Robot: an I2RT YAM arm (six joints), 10 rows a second.
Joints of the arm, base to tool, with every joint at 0 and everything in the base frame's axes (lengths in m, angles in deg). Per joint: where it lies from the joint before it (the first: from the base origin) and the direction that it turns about. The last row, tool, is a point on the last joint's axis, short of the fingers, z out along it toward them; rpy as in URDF.
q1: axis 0 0 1 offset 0 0 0.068
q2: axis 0 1 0 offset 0.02 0.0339 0.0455
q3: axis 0 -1 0 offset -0.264 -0.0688 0
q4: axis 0 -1 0 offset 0.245 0.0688 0.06
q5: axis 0 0 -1 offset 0.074 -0.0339 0.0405
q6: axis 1 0 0 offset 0.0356 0 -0.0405
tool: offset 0 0 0 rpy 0 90 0
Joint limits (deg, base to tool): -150..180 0..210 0..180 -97..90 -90..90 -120..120
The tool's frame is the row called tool.
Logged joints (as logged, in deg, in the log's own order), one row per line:
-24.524, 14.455, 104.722, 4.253, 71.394, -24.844
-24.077, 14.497, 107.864, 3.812, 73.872, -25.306
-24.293, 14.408, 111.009, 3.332, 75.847, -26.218
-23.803, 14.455, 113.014, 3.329, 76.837, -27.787
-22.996, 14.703, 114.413, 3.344, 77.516, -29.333
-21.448, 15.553, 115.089, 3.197, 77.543, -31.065
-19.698, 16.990, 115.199, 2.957, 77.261, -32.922
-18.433, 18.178, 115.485, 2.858, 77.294, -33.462
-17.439, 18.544, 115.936, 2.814, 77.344, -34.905
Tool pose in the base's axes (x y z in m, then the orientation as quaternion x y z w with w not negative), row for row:
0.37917, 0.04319, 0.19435, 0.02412, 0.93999, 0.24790, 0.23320
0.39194, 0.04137, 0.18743, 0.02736, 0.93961, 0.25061, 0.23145
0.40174, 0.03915, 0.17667, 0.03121, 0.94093, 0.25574, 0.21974
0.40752, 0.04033, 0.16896, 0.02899, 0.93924, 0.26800, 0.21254
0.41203, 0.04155, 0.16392, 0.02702, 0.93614, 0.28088, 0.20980
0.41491, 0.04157, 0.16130, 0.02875, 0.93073, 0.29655, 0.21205
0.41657, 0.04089, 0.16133, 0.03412, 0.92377, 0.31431, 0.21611
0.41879, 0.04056, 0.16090, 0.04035, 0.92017, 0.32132, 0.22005
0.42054, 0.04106, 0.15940, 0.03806, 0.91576, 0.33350, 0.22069
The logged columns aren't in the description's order. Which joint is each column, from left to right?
Columns, left to right: q4, q6, q2, q1, q3, q5.
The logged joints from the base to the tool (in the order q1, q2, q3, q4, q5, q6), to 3 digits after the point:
4.253, 104.722, 71.394, -24.524, -24.844, 14.455
3.812, 107.864, 73.872, -24.077, -25.306, 14.497
3.332, 111.009, 75.847, -24.293, -26.218, 14.408
3.329, 113.014, 76.837, -23.803, -27.787, 14.455
3.344, 114.413, 77.516, -22.996, -29.333, 14.703
3.197, 115.089, 77.543, -21.448, -31.065, 15.553
2.957, 115.199, 77.261, -19.698, -32.922, 16.990
2.858, 115.485, 77.294, -18.433, -33.462, 18.178
2.814, 115.936, 77.344, -17.439, -34.905, 18.544

